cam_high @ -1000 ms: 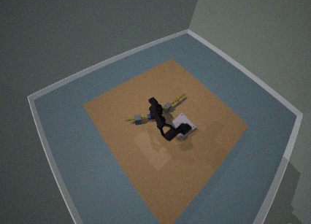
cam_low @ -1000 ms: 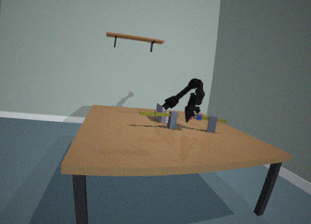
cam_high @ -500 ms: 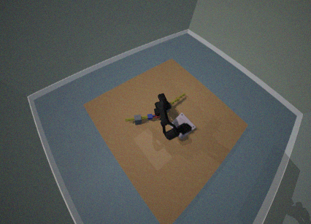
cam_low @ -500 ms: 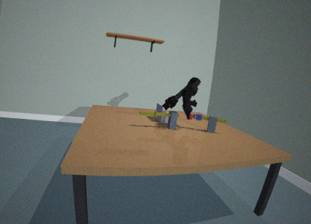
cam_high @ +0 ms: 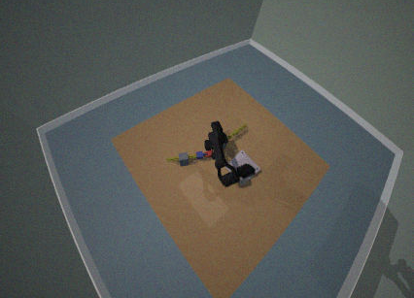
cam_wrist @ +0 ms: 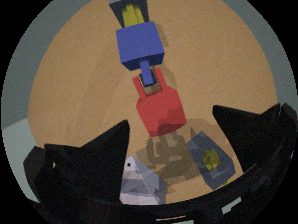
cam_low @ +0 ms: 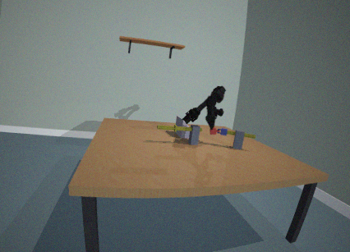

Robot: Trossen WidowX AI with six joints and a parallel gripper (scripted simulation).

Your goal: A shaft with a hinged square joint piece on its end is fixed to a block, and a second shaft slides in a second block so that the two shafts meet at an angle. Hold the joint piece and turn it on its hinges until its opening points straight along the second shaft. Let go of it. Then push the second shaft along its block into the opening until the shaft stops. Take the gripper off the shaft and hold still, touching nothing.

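The red joint piece is 20 mm to the left of my gripper tip and 20 mm below it.
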